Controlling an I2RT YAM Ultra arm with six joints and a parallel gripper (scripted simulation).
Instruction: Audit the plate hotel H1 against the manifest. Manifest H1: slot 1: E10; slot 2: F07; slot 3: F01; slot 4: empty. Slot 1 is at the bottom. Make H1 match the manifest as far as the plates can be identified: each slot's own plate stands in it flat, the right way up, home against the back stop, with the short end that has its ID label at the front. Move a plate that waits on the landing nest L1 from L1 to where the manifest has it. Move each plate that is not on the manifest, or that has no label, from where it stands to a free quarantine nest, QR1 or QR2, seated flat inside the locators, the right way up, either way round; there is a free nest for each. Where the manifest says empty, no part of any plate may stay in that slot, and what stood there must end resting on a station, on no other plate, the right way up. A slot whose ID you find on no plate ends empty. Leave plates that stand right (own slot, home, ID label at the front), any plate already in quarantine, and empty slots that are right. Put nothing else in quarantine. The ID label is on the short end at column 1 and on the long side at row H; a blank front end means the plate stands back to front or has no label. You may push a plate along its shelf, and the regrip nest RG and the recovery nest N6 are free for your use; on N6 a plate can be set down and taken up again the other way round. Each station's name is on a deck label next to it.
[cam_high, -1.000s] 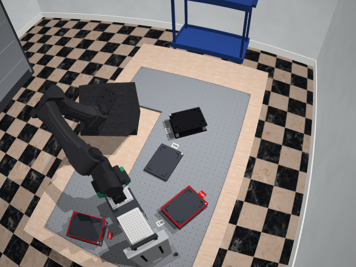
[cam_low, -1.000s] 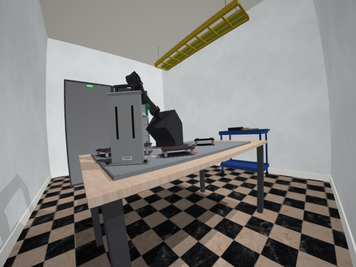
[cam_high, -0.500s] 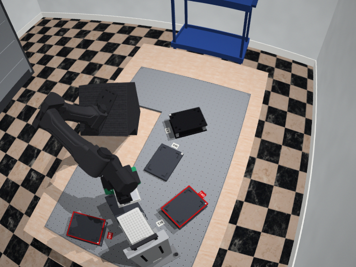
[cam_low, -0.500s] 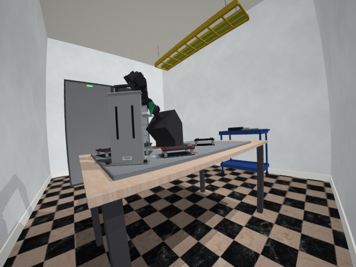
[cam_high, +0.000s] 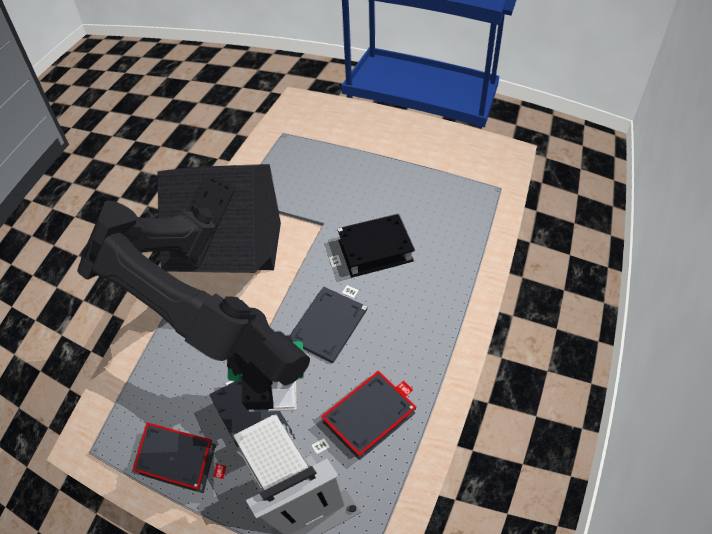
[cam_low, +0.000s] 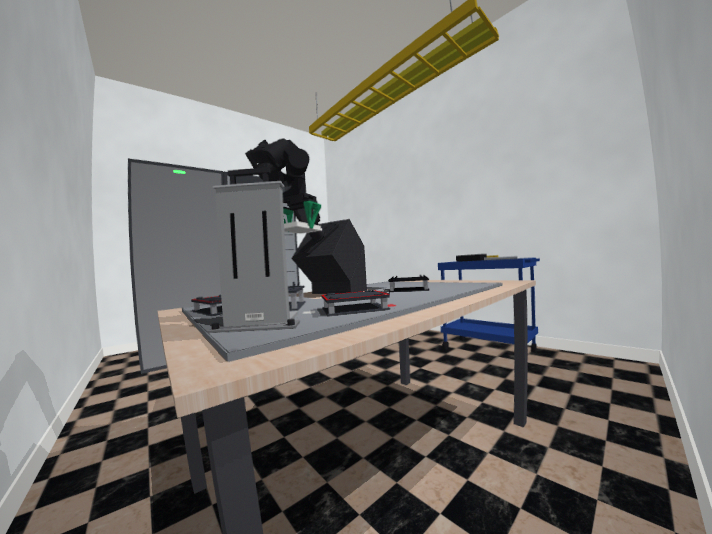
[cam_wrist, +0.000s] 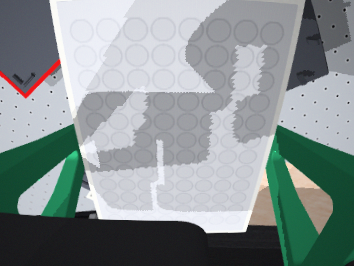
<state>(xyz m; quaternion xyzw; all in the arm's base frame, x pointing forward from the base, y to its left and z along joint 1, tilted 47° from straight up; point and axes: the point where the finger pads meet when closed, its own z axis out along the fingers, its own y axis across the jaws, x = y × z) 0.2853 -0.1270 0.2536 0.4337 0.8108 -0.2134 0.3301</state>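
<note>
Now: the red-framed quarantine nest QR1 21 cm below my hand, 16 cm ahead of it and 7 cm to the left of it. From my hand the other things lie so: RG nest: 19 cm below, 7 cm behind, 4 cm to the right; then grey plate hotel H1: 19 cm to the right, 13 cm ahead, 9 cm below; then H1 deck label: 24 cm below, 9 cm ahead, 3 cm to the right.
</note>
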